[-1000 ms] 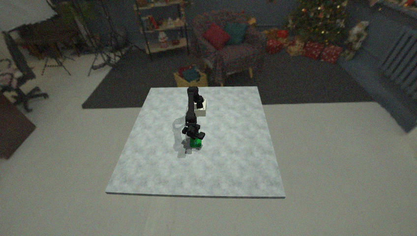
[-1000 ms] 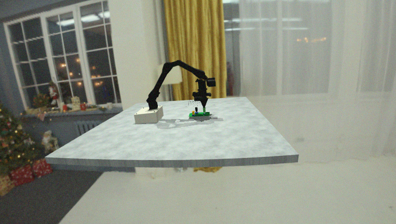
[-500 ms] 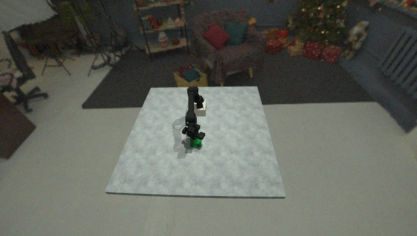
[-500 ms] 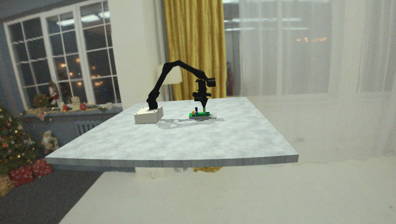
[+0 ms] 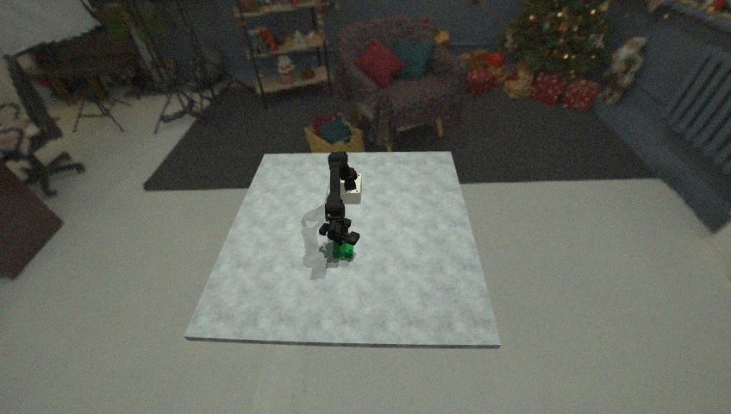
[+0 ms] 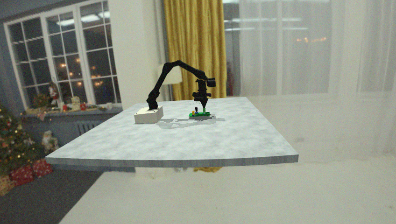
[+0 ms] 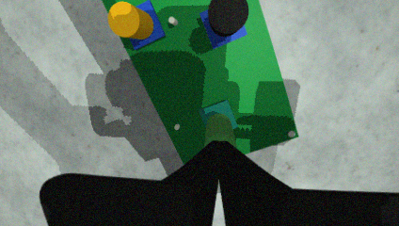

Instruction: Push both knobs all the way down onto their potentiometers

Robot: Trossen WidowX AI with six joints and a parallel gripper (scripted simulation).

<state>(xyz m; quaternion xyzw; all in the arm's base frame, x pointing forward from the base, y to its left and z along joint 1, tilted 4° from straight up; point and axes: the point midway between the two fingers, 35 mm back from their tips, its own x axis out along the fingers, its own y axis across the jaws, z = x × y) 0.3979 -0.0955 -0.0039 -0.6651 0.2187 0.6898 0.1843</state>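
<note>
The green knob lies 10 mm below my gripper tip.
</note>
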